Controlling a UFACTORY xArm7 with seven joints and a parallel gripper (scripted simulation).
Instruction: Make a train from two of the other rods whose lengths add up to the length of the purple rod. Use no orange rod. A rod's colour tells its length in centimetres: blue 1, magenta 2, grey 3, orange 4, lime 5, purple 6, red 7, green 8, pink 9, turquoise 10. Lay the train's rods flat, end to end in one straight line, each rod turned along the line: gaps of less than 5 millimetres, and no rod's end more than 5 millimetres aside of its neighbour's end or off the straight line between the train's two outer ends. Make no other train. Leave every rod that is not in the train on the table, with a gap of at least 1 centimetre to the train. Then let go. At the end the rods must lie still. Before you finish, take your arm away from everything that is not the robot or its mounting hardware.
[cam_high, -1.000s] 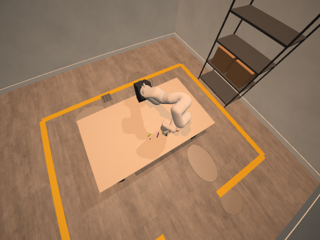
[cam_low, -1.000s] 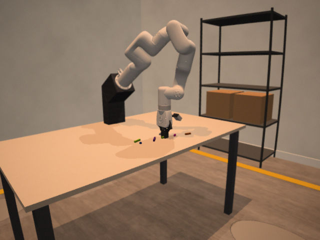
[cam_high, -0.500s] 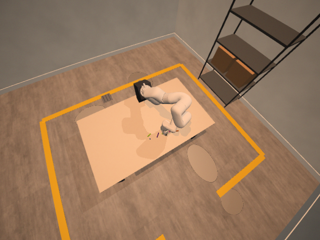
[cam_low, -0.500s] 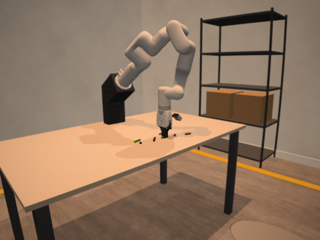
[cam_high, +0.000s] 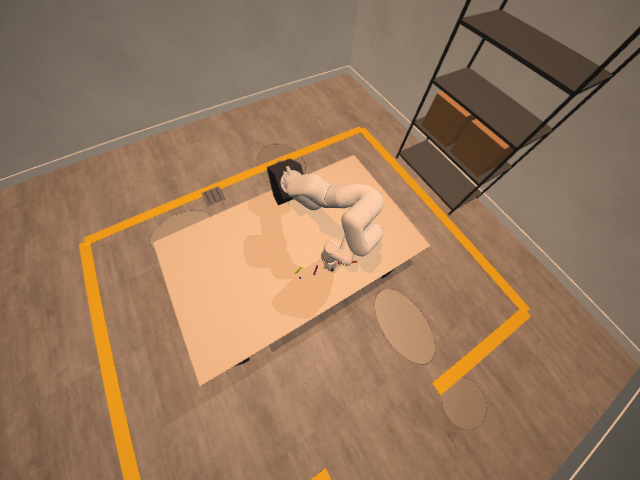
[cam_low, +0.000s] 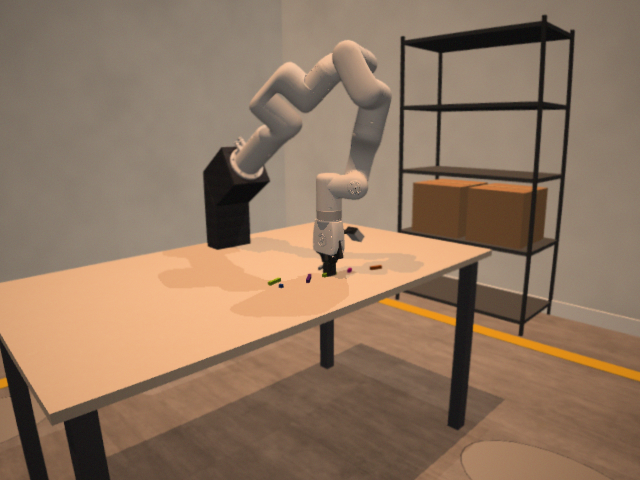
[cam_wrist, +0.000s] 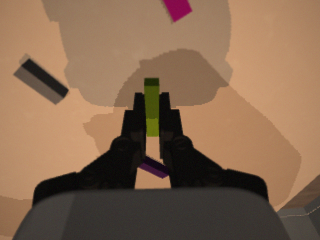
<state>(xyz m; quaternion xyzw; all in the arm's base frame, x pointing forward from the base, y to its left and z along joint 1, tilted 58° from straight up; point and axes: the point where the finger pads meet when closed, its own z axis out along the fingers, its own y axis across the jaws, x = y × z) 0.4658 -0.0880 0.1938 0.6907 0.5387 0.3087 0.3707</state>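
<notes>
My gripper is now 16 cm to the left of the small blue rod, 8 cm past it and 2 cm above it. Round my hand: purple rod 6 cm to the right, 4 cm behind, 2 cm below; then grey rod 6 cm behind, 5 cm to the left, 2 cm below; then magenta rod 6 cm to the left, 4 cm ahead, 2 cm below.
</notes>
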